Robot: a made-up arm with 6 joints.
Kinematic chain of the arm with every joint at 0, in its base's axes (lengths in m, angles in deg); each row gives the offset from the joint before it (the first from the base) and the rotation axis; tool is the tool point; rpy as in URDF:
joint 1: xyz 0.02 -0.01 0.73 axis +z
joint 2: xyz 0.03 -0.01 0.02 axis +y
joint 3: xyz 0.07 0 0.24 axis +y
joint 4: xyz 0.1 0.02 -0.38 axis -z
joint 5: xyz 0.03 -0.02 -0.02 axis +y
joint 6: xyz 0.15 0 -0.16 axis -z
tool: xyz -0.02 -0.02 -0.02 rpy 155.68 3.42 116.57
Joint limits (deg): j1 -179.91..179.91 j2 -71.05..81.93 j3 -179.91..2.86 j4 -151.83..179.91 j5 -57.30..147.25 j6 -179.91..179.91
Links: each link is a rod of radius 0.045 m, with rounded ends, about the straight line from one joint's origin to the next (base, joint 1, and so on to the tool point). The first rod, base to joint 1, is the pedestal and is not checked.
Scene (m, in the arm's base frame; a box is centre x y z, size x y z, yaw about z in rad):
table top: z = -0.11
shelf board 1: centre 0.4 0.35 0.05 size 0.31 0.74 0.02 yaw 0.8
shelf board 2: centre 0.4 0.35 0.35 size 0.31 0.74 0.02 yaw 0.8
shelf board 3: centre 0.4 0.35 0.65 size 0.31 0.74 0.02 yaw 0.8
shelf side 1: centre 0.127 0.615 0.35 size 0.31 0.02 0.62 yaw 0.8
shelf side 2: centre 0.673 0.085 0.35 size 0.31 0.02 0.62 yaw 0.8
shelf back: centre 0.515 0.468 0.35 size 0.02 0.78 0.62 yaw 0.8
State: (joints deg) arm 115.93 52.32 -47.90 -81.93 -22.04 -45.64
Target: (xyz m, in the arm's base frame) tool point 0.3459 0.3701 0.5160
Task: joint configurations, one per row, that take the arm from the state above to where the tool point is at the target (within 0.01 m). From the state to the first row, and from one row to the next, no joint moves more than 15 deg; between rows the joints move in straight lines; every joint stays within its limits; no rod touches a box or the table.
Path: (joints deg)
1: 104.03 54.13 -43.59 -84.82 -30.86 -31.99
2: 92.14 55.94 -39.27 -87.71 -39.67 -18.34
3: 80.24 57.75 -34.96 -90.60 -48.48 -4.68
4: 68.35 59.56 -30.64 -93.48 -57.30 8.97
5: 56.11 51.81 -30.49 -88.74 -54.55 -3.83
6: 43.87 44.07 -30.34 -84.00 -51.79 -16.62
7: 31.63 36.32 -30.20 -79.25 -49.04 -29.42
8: 19.39 28.58 -30.05 -74.51 -46.29 -42.21

